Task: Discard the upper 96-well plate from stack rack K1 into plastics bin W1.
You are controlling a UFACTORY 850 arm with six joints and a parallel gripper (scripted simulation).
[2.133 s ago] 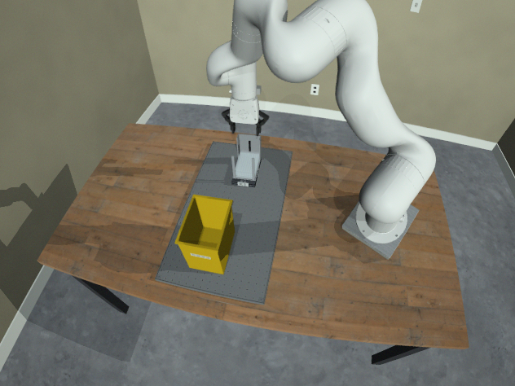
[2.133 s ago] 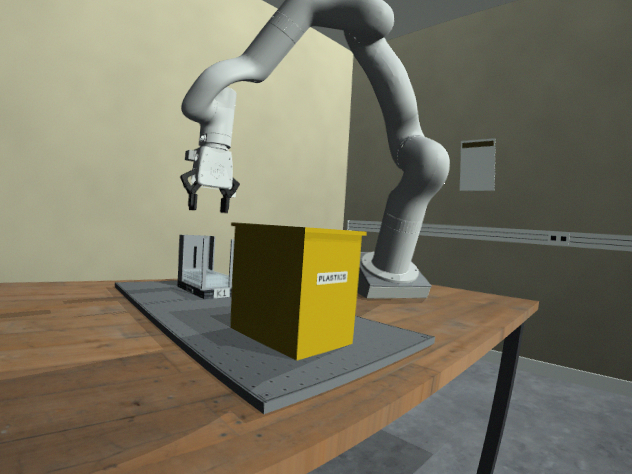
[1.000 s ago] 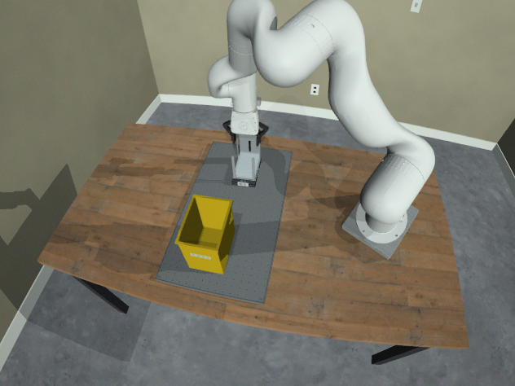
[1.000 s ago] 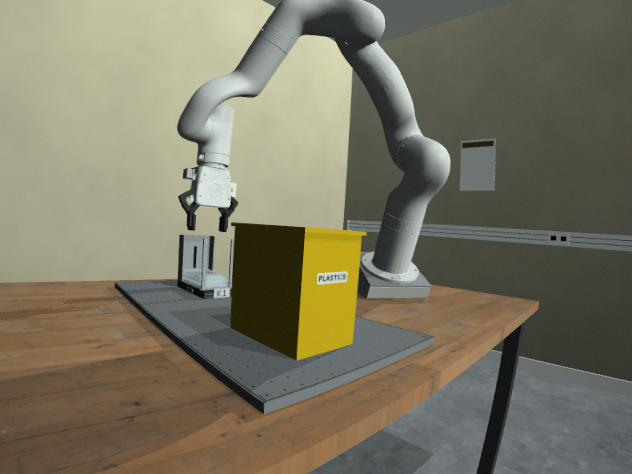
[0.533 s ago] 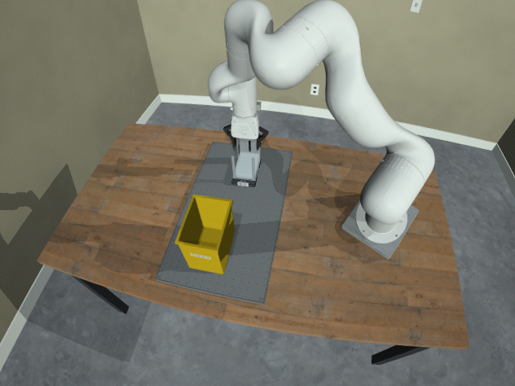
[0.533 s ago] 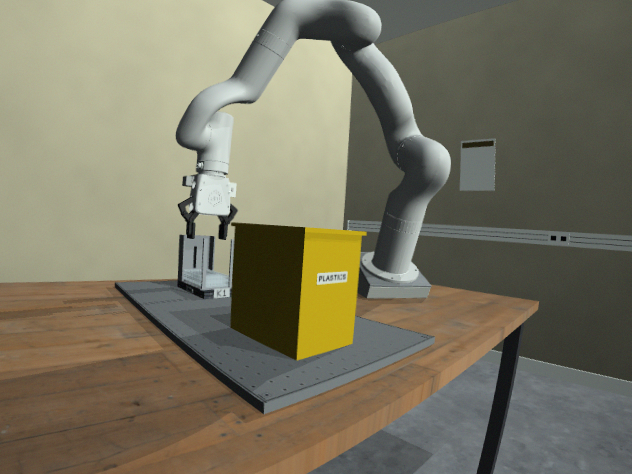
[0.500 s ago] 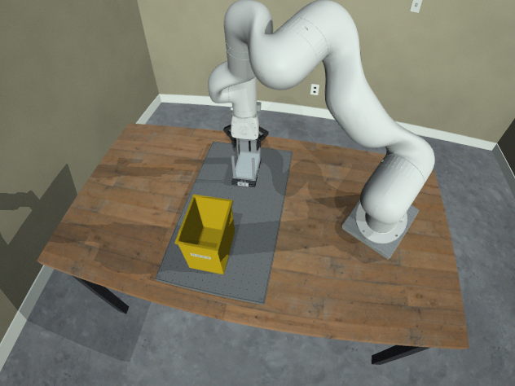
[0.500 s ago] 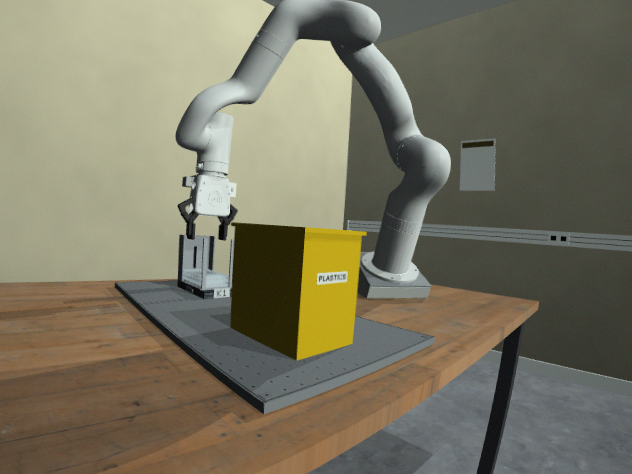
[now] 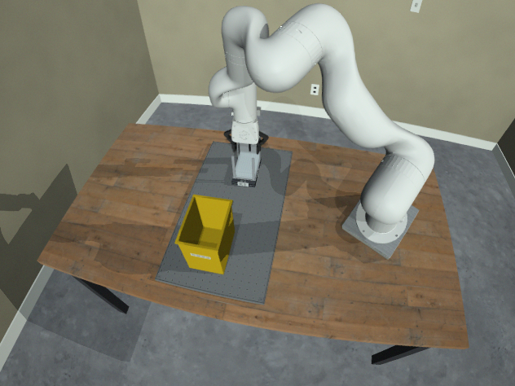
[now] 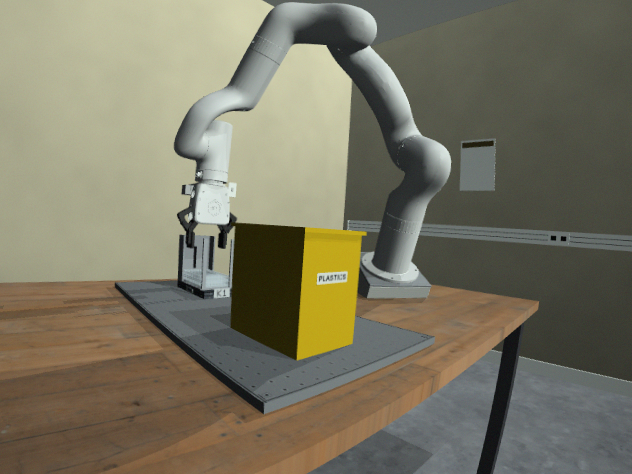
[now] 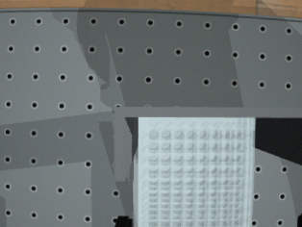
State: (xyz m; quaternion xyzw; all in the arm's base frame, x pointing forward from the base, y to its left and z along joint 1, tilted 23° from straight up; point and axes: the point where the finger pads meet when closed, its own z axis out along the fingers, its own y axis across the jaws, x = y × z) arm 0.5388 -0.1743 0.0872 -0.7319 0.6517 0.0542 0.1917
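My hand is 80 mm above the white 96-well plate. Round my hand: grey rack post: 40 mm behind, 60 mm to the right, 40 mm below; plastics bin W1: 10 mm behind, 390 mm to the left, 30 mm below.
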